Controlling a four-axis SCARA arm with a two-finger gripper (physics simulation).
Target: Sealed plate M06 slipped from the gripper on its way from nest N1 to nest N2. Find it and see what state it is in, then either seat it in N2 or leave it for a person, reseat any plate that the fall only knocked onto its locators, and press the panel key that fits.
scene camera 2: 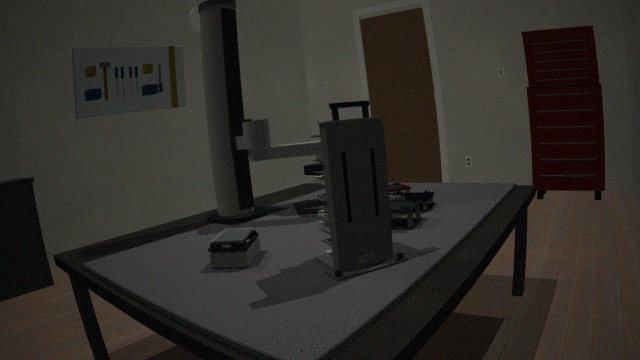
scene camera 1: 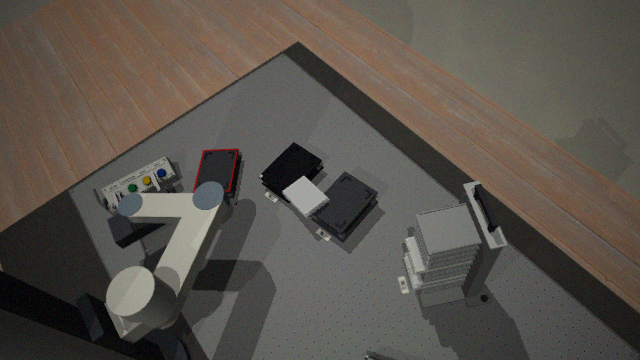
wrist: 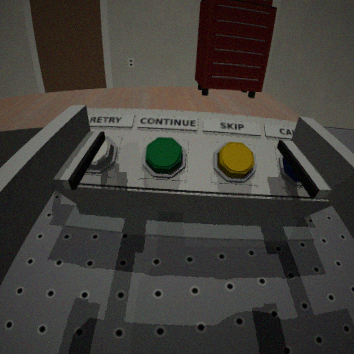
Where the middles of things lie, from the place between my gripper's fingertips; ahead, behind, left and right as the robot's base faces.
Labels:
I see my gripper 3 cm above the green CONTINUE button (wrist: pixel 163 154), 2 cm to the right of it and 2 cm past it. Also, from my hand: yellow SKIP button (wrist: pixel 234 159) (3 cm below, 3 cm ahead, 1 cm to the left); small boxed device (scene camera 2: pixel 227 256) (90 cm to the right, 23 cm ahead, 6 cm below).

